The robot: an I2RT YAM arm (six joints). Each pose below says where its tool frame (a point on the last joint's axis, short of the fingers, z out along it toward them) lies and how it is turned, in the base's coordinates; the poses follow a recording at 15 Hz.
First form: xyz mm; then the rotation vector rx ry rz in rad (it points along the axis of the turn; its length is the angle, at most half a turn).
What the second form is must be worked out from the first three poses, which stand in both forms.
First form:
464, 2, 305, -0.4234, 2.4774, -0.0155
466, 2, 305, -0.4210, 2.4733, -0.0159
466, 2, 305, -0.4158, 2.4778, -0.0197
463, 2, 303, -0.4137, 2.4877, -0.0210
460, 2, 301, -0.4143, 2.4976, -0.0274
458, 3, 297, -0.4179, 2.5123, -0.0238
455, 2, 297, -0.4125, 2.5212, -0.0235
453, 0, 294, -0.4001, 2.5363, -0.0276
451, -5, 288, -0.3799, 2.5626, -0.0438
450, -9, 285, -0.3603, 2.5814, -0.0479
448, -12, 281, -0.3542, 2.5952, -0.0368
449, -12, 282, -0.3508, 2.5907, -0.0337
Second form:
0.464, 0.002, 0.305; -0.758, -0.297, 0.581; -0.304, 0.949, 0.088; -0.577, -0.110, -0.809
0.466, 0.002, 0.305; -0.756, -0.295, 0.585; -0.303, 0.949, 0.088; -0.581, -0.111, -0.806
0.466, 0.002, 0.305; -0.759, -0.291, 0.583; -0.300, 0.950, 0.083; -0.578, -0.111, -0.808
0.463, 0.002, 0.303; -0.765, -0.289, 0.575; -0.298, 0.951, 0.080; -0.570, -0.110, -0.814
0.460, 0.002, 0.301; -0.771, -0.288, 0.568; -0.300, 0.951, 0.074; -0.562, -0.113, -0.820
0.458, 0.003, 0.297; -0.779, -0.291, 0.555; -0.301, 0.951, 0.075; -0.550, -0.109, -0.828
0.455, 0.002, 0.297; -0.785, -0.287, 0.549; -0.297, 0.952, 0.073; -0.544, -0.106, -0.833
0.453, 0.000, 0.294; -0.795, -0.277, 0.539; -0.289, 0.955, 0.065; -0.533, -0.104, -0.840
0.451, -0.005, 0.288; -0.812, -0.260, 0.522; -0.277, 0.960, 0.046; -0.513, -0.108, -0.852
0.450, -0.009, 0.285; -0.825, -0.245, 0.509; -0.264, 0.964, 0.037; -0.500, -0.104, -0.860
0.448, -0.012, 0.281; -0.833, -0.243, 0.498; -0.257, 0.966, 0.041; -0.491, -0.093, -0.866
0.449, -0.012, 0.282; -0.831, -0.241, 0.502; -0.254, 0.966, 0.044; -0.495, -0.091, -0.864

